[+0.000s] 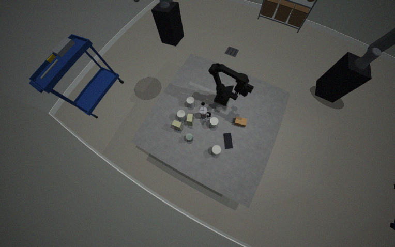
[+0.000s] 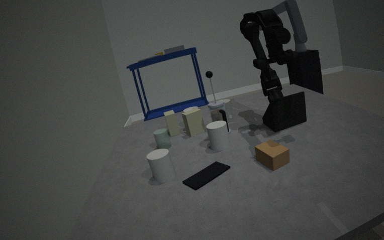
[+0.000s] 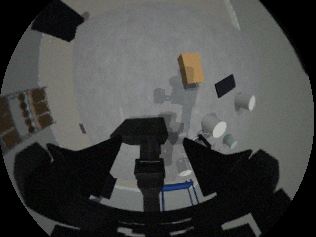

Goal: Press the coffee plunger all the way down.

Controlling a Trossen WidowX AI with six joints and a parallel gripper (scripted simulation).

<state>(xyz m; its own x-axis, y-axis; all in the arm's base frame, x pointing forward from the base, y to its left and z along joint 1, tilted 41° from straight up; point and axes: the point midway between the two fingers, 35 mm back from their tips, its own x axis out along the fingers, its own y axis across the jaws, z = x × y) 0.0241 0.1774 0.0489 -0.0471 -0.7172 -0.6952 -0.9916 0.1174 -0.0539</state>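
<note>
Right now my gripper tip is 230 mm short of the coffee press, 200 mm to the left of it and 90 mm above it. Also, from my gripper tip: flat black slab: 370 mm ahead, 220 mm below, 110 mm to the left; then pale green cylinder: 500 mm ahead, 230 mm to the right, 180 mm below; then orange box: 200 mm below, 150 mm to the left, 140 mm ahead.
</note>
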